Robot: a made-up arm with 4 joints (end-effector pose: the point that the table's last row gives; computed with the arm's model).
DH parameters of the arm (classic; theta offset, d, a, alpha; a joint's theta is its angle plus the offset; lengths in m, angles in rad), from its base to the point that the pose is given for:
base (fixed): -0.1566 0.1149 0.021 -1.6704
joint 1: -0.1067 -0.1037 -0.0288 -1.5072
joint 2: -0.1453 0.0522 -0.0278 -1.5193
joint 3: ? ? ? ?
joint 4: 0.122 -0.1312 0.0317 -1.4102
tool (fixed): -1.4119 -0.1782 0 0
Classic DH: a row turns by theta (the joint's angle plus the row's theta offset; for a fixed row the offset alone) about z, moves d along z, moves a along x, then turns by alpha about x.
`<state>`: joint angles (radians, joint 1 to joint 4).
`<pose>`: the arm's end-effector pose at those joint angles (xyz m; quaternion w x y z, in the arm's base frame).
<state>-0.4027 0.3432 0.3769 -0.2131</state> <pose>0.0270 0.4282 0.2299 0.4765 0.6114 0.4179 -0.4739</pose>
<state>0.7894 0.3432 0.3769 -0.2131</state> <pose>0.2084 0.3953 0.1880 0.0841 0.3093 0.6159 -0.7197</pose>
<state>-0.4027 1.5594 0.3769 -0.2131</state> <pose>0.3782 -0.0016 0.4705 0.0117 0.8669 0.1401 -0.4782</pose>
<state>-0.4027 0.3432 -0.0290 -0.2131</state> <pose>0.0820 0.4099 0.2585 0.3622 0.5249 0.5390 -0.5503</pose>
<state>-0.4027 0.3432 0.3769 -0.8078</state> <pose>-0.0774 0.4352 0.2276 0.5889 0.4506 0.5853 -0.3281</pose>
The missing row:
joint 3: -0.8498 -0.3347 -0.1098 1.4128
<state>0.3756 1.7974 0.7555 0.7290</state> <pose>0.4118 -0.2424 0.1245 0.2544 -0.4825 0.4604 0.7004</pose>
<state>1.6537 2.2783 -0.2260 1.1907</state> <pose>-0.0818 -0.4317 -0.0543 0.4377 0.2874 0.6729 0.5225</pose>
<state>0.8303 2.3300 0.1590 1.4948</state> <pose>0.0951 -0.4174 0.0740 0.5434 0.0760 0.6979 0.4603</pose>
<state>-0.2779 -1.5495 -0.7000 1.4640</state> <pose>-0.2898 0.0204 -0.1078 0.8070 0.1279 -0.0989 -0.5680</pose>
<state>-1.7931 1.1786 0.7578 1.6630</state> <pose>-0.1758 0.0425 0.2957 0.5340 -0.8336 0.0824 -0.1151</pose>
